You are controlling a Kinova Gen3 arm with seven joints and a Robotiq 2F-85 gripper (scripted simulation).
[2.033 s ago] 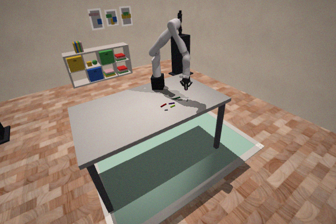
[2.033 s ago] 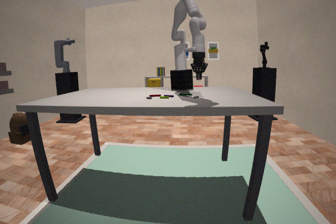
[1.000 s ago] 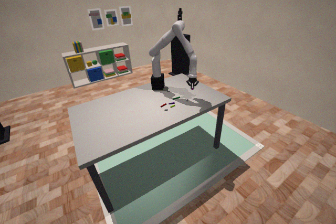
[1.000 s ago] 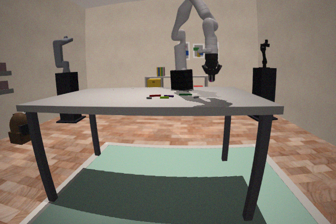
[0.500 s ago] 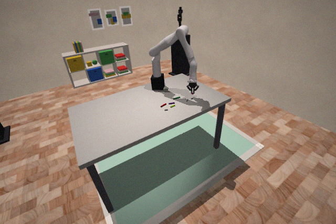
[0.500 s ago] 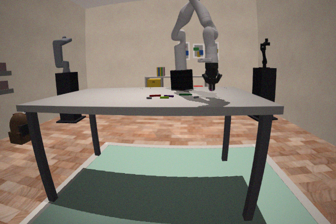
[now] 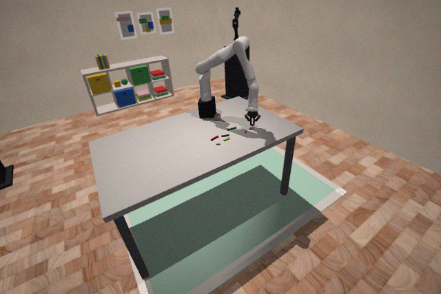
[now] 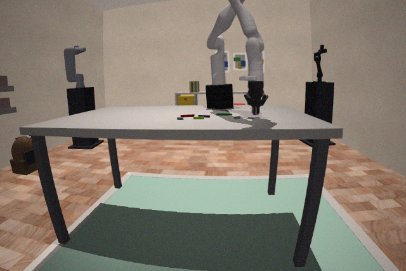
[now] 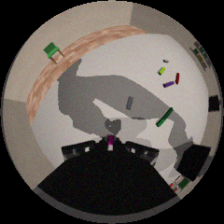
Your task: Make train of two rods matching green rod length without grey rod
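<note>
Right now the magenta rod is 10 mm below my hand. Round my hand: green rod: 90 mm behind, 140 mm to the right, 30 mm below; then lime rod: 270 mm to the right, 30 mm below; then purple rod: 50 mm behind, 250 mm to the right, 30 mm below.
</note>
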